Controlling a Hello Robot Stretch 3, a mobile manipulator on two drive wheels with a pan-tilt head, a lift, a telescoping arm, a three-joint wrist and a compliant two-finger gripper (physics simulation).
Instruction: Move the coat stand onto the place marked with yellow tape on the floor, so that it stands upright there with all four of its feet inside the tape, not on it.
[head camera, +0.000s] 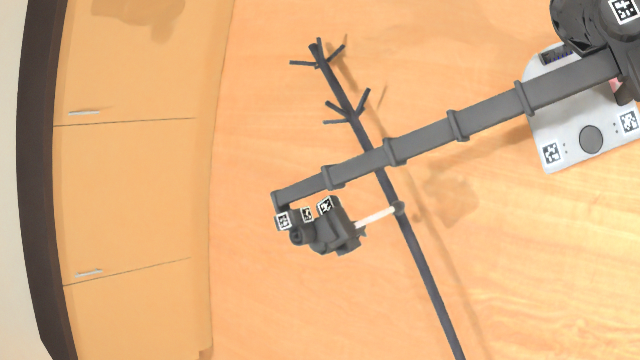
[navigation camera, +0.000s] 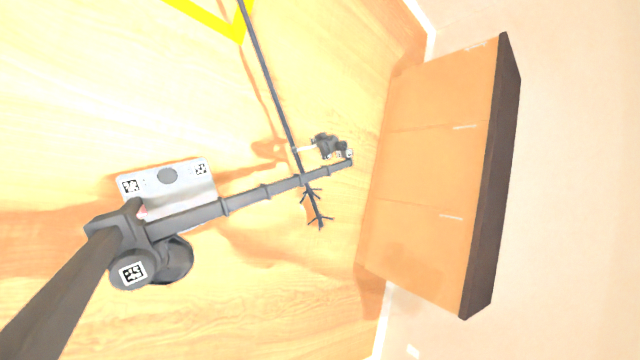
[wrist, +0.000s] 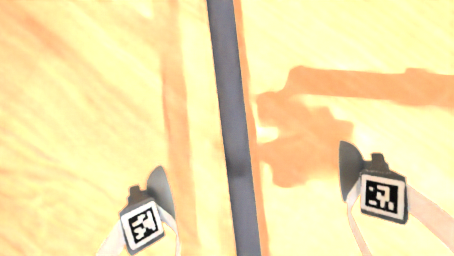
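Where they show: gripper, fingertip midpoint: (head camera: 383, 218) (navigation camera: 301, 145) (wrist: 251, 173); robot's base, origin of the base link: (head camera: 588, 138) (navigation camera: 167, 174).
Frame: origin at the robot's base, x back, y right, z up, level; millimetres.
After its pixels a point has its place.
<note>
The dark coat stand (head camera: 423, 270) {x -184, y 617, z 150 mm} (navigation camera: 271, 87) {x -340, y 585, z 158 mm} (wrist: 232, 110) {x 40, y 665, z 137 mm} lies along the floor, its pole a little above its shadow. Its hooked top end shows in the head and navigation views; its feet are out of view. A corner of the yellow tape (navigation camera: 202, 14) {x -762, y 367, z 1 mm} shows at the top of the navigation view, with the pole crossing over it. My gripper (head camera: 398, 207) (navigation camera: 294, 149) {x 0, y 647, z 237 mm} (wrist: 251, 173) {x 0, y 647, z 237 mm} is open over the pole. In the wrist view the pole runs between the spread fingertips, apart from both. How far the fingertips are above the pole is hard to tell.
A low wooden cabinet (head camera: 130, 190) {x 359, y 1480, z 490 mm} (navigation camera: 430, 165) {x 329, y 1496, z 547 mm} with a dark top stands beyond the gripper, along the wall. My extended arm (head camera: 420, 135) {x 112, y 325, z 589 mm} (navigation camera: 245, 197) {x 97, y 180, z 591 mm} crosses above the pole, between the gripper and the hooks. My base (head camera: 570, 140) {x 14, y 62, z 160 mm} (navigation camera: 185, 192) {x 87, y 42, z 160 mm} is on the pole's other side.
</note>
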